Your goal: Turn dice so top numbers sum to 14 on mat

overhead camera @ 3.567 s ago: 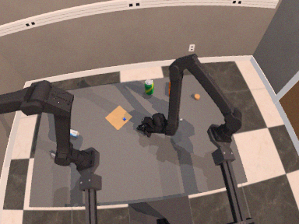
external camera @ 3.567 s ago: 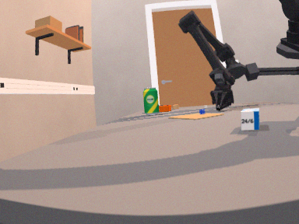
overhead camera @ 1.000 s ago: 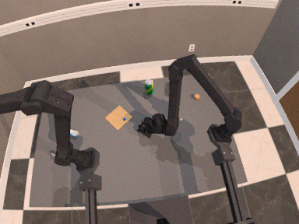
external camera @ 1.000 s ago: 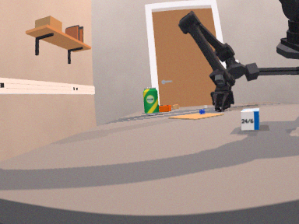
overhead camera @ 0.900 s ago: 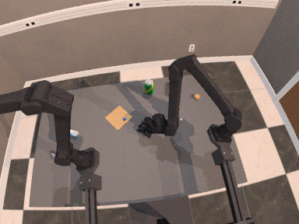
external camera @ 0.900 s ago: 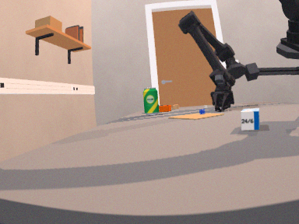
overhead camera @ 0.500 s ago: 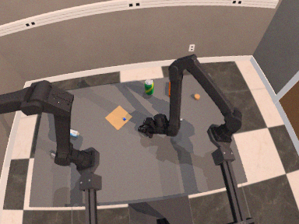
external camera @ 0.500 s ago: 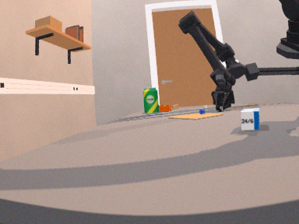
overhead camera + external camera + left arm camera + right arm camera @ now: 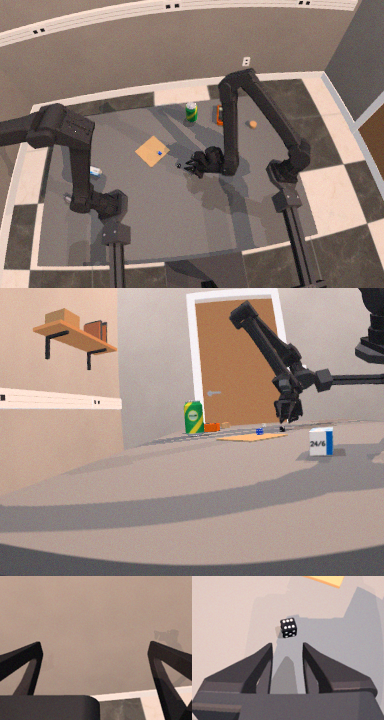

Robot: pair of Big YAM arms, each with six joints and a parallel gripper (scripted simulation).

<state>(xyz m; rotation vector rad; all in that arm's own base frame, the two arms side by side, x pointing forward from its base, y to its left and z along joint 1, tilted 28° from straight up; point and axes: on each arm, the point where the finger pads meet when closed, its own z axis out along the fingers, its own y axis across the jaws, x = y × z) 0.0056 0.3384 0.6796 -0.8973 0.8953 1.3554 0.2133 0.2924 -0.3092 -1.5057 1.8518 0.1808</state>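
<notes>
My right gripper is now 4 cm to the right of the black die, 2 cm short of it and 2 cm above it. Also, from my right hand: blue die: 13 cm to the left, 11 cm ahead, 2 cm below; mat: 17 cm to the left, 14 cm ahead, 3 cm below.
</notes>
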